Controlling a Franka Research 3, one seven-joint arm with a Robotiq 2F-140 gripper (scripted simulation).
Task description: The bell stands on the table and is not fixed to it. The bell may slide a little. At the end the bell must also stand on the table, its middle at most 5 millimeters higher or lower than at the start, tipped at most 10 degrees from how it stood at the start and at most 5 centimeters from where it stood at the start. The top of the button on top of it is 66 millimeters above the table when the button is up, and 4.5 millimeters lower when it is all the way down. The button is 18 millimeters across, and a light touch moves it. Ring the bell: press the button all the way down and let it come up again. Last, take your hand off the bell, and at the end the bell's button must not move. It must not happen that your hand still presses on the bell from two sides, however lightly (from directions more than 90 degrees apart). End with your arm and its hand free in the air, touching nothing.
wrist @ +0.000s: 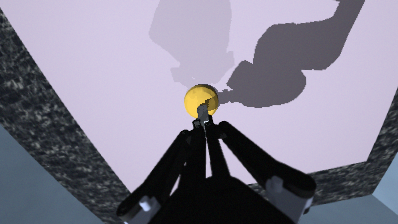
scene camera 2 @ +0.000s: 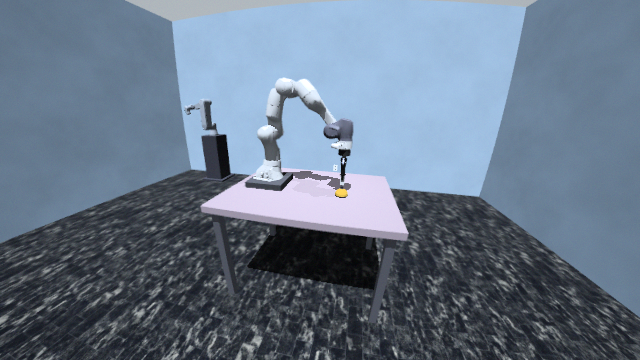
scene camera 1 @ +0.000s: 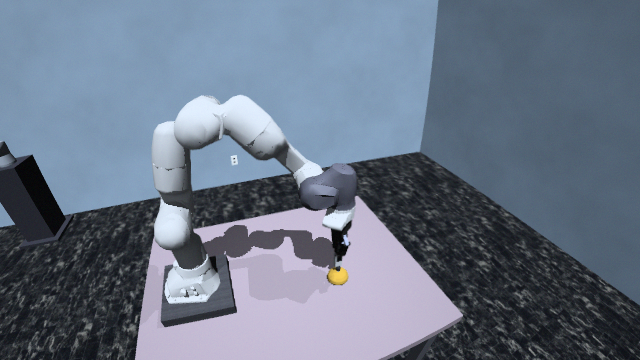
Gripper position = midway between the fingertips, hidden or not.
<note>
In view: the gripper (wrist: 204,111) and a yellow dome bell (wrist: 198,95).
</note>
